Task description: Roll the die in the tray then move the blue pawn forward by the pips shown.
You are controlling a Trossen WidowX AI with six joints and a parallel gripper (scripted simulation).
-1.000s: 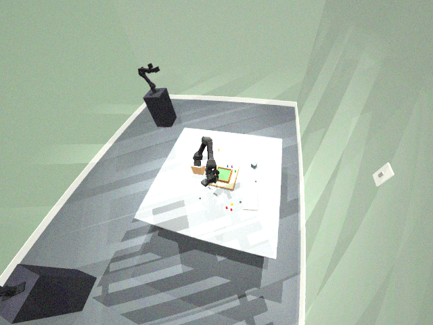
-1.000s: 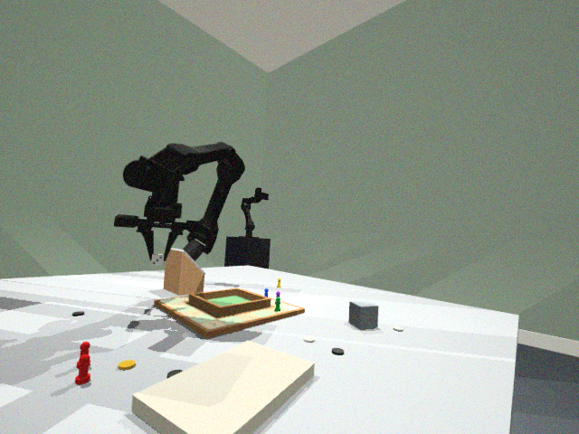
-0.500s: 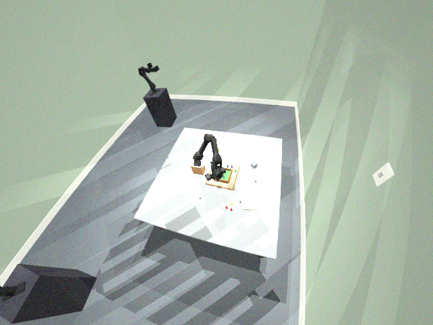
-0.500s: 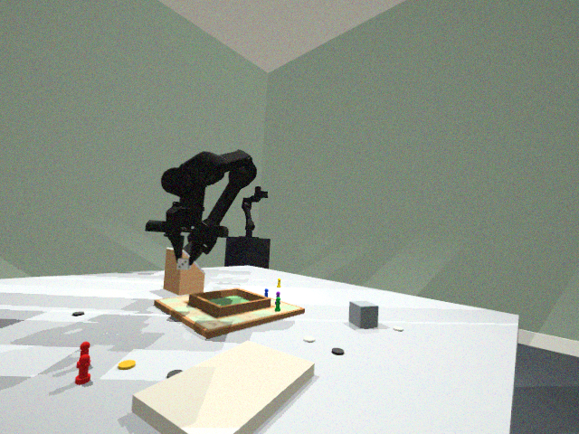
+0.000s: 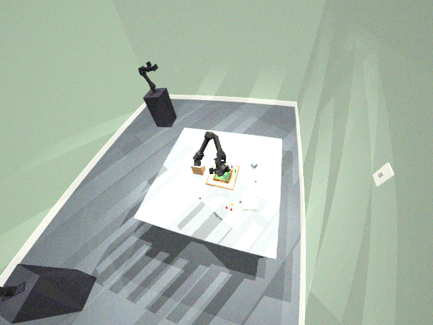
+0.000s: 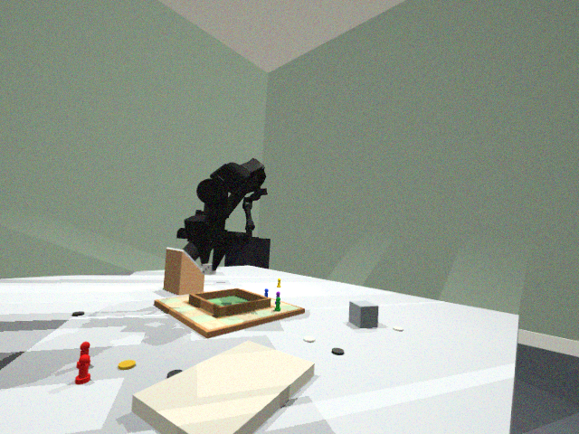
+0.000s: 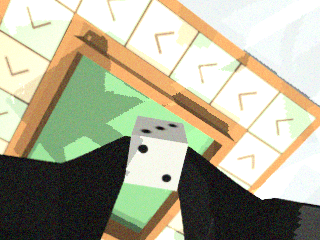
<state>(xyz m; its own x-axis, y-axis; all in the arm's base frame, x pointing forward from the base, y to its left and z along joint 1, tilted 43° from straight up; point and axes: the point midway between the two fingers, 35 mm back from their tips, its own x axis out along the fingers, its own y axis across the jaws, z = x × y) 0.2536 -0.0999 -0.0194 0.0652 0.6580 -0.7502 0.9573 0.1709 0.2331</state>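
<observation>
My gripper tip is 170 mm to the right of the blue pawn, 80 mm above it and 50 mm short of it. From my gripper tip the other things lie so: white die (right at my gripper tip); green pawn (130 mm ahead, 120 mm to the left, 80 mm below); purple pawn (170 mm to the left, 90 mm ahead, 80 mm below).
</observation>
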